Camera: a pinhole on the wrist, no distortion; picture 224 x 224 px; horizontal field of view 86.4 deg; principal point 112.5 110.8 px. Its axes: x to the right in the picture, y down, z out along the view. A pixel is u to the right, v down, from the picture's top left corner.
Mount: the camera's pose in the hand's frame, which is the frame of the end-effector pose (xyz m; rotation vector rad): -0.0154 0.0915 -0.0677 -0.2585 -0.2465 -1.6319
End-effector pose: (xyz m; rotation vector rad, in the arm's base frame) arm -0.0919 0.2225 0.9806 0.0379 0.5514 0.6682
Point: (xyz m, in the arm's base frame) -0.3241 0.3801 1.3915
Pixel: 76 33
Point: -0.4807 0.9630 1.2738
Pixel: outside the picture
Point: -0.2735 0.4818 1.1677
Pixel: 22 84
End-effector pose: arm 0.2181 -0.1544 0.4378 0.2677 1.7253 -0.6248
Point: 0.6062 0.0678 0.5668
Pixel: 59 13
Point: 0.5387 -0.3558 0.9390
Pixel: outside the picture
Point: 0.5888 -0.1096 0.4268
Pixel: 110 84
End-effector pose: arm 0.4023 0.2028 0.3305 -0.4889 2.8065 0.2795
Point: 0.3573 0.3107 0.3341
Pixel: 112 141
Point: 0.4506 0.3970 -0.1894
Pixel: 151 126
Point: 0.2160 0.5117 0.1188
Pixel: 67 157
